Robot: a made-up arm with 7 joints. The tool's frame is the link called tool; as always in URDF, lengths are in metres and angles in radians. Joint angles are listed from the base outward. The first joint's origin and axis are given. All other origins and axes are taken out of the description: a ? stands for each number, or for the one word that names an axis. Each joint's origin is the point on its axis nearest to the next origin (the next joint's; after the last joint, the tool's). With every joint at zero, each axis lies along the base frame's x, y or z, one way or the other. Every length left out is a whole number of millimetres.
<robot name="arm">
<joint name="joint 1" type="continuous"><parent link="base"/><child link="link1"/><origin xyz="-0.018 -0.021 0.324"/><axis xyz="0 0 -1"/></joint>
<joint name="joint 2" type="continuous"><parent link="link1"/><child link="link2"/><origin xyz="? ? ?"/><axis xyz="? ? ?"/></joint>
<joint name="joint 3" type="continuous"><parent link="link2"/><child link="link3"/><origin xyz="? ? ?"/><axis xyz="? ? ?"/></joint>
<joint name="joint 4" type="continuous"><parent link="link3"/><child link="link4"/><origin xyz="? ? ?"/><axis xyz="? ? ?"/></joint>
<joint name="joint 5" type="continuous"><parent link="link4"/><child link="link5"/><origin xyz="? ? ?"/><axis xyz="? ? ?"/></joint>
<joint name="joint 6" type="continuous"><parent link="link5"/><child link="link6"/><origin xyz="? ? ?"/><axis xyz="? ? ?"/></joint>
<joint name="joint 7" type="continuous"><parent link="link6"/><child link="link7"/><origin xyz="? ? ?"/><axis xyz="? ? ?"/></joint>
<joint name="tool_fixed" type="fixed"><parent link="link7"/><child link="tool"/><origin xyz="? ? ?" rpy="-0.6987 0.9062 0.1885"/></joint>
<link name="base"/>
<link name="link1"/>
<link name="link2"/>
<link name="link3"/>
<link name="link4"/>
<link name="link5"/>
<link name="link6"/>
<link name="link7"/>
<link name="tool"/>
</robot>
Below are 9 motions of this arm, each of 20 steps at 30 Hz.
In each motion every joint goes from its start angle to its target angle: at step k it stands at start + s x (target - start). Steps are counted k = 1, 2, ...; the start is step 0. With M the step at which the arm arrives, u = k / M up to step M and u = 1 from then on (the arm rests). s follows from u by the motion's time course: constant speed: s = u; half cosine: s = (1 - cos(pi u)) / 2; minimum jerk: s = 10 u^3 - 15 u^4 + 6 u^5.
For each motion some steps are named. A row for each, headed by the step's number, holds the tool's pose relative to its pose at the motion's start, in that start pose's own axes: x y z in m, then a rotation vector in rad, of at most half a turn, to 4 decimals.
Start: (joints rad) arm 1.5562 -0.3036 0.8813 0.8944 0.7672 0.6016 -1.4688
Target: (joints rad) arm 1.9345 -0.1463 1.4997 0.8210 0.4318 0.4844 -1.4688
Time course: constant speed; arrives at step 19
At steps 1, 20:
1: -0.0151 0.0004 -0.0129 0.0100 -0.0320 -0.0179
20: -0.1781 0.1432 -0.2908 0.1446 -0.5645 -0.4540

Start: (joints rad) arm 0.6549 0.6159 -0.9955 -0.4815 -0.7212 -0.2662 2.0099
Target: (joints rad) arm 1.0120 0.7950 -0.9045 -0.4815 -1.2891 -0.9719 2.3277
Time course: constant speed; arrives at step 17
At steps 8, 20:
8: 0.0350 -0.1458 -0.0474 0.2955 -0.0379 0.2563
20: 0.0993 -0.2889 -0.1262 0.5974 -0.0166 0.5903

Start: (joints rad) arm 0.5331 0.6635 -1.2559 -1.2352 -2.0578 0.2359 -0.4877
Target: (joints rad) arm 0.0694 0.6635 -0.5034 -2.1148 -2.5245 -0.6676 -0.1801
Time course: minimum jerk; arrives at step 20
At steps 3, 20:
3: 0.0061 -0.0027 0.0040 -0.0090 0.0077 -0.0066
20: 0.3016 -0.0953 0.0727 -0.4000 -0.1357 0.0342

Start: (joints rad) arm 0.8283 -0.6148 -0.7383 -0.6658 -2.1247 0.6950 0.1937
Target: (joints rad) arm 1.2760 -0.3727 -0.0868 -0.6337 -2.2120 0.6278 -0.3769
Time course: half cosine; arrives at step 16
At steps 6, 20:
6: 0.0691 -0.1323 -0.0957 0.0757 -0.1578 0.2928
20: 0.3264 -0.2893 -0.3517 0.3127 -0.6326 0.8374

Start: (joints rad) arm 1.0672 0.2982 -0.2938 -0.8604 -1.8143 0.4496 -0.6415
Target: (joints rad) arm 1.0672 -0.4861 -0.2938 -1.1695 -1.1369 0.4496 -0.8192
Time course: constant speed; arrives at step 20
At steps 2, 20:
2: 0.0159 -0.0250 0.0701 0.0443 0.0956 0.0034
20: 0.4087 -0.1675 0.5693 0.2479 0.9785 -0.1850

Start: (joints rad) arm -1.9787 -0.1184 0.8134 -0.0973 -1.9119 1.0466 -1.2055
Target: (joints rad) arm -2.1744 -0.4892 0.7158 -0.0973 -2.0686 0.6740 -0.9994
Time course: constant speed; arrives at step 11
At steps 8, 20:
8: 0.2526 0.0835 0.1900 -0.1879 0.5259 -0.2009
20: 0.3657 0.1210 0.2277 -0.2825 0.7033 -0.2764

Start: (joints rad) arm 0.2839 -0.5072 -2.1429 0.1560 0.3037 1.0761 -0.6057
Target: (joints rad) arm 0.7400 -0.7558 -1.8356 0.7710 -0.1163 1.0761 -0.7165
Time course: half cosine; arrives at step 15
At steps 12, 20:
12: 0.0345 -0.5133 -0.0187 0.4745 -0.1395 0.7441
20: 0.0514 -0.5597 -0.0464 0.5093 -0.1879 0.8288

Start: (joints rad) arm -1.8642 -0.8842 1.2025 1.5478 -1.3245 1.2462 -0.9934
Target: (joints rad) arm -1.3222 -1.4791 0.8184 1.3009 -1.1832 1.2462 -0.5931
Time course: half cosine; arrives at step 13
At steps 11, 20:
11: 0.4731 -0.2181 -0.0254 0.7074 0.8563 -0.6350
20: 0.4959 -0.2418 -0.0400 0.7558 0.9056 -0.6832

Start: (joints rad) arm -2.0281 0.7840 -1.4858 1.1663 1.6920 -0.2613 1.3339
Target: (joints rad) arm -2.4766 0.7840 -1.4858 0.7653 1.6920 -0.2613 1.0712
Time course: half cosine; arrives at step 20
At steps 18, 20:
18: -0.1272 -0.1326 -0.0678 -0.1094 -0.3066 0.3498
20: -0.1298 -0.1355 -0.0699 -0.1135 -0.3149 0.3585

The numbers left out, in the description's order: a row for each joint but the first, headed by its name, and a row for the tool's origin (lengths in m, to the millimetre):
joint 2: xyz 0.025 -0.017 0.000, axis 0 1 0
joint 3: xyz 0.023 0.000 0.396, axis 0 0 -1
joint 4: xyz 0.024 0.023 0.000, axis 0 1 0
joint 5: xyz 0.016 0.000 0.378, axis 0 0 -1
joint 6: xyz 0.015 -0.008 0.000, axis 0 1 0
joint 7: xyz 0.006 0.000 0.226, axis 0 0 -1
tool: xyz 0.027 0.001 0.000

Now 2 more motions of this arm.
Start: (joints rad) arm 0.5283 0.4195 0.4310 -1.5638 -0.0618 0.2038 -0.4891
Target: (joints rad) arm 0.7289 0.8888 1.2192 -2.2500 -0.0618 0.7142 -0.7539
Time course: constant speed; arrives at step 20
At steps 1, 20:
1: 0.0222 0.0122 0.0214 -0.0244 0.0442 0.0166
20: 0.4776 0.3938 0.1493 -0.5808 0.7743 0.5065

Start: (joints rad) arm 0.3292 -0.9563 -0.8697 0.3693 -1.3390 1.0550 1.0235
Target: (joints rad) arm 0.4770 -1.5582 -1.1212 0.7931 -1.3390 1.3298 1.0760
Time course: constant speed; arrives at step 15
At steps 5, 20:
5: -0.0226 0.0381 0.1792 -0.1055 0.2732 0.0047
20: 0.0775 0.1049 0.5307 -0.3140 0.8570 0.0915

